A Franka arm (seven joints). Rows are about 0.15 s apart.
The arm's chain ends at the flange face. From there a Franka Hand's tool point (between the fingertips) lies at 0.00 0.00 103.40 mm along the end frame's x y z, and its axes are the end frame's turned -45 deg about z.
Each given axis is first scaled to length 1.
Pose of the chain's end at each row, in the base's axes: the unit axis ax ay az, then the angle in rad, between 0 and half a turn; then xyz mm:
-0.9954, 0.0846, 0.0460, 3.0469, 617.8, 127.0, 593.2
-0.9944, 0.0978, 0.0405, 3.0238, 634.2, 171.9, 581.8
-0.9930, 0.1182, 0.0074, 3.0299, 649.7, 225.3, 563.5
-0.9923, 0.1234, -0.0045, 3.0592, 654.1, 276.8, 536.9
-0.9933, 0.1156, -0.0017, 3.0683, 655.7, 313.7, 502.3
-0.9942, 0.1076, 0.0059, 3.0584, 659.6, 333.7, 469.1
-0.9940, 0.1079, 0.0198, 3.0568, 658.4, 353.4, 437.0
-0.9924, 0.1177, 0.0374, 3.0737, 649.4, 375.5, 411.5
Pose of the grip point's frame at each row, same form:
-0.9527, -0.3030, 0.0244, 3.0189, 609.2, 137.5, 490.7
-0.9568, -0.2904, 0.0149, 3.0018, 627.1, 184.8, 479.5
-0.9625, -0.2708, -0.0146, 3.0327, 649.5, 236.9, 460.8
-0.9639, -0.2657, -0.0199, 3.0689, 656.1, 285.1, 433.9
-0.9618, -0.2733, -0.0156, 3.0752, 656.9, 321.2, 399.2
-0.9596, -0.2810, -0.0105, 3.0602, 659.3, 342.4, 366.1
-0.9598, -0.2807, 0.0021, 3.0481, 655.3, 362.5, 334.1
-0.9623, -0.2711, 0.0216, 3.0502, 642.6, 383.4, 308.6

